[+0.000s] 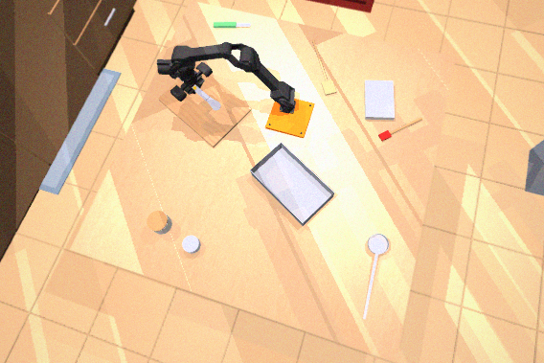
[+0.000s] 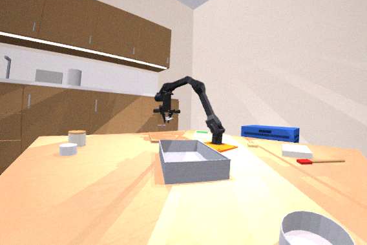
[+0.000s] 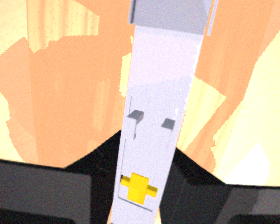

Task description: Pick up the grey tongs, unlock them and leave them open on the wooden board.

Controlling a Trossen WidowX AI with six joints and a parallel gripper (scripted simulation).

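Right now my gripper tip is 10 mm short of the wooden board, 20 mm to the right of it and 90 mm above it. Round my gripper tip: lidded jar: 560 mm ahead, 10 mm to the right, 70 mm below; then yellow lock piece: 40 mm above; then roasting tin: 300 mm ahead, 470 mm to the left, 70 mm below.
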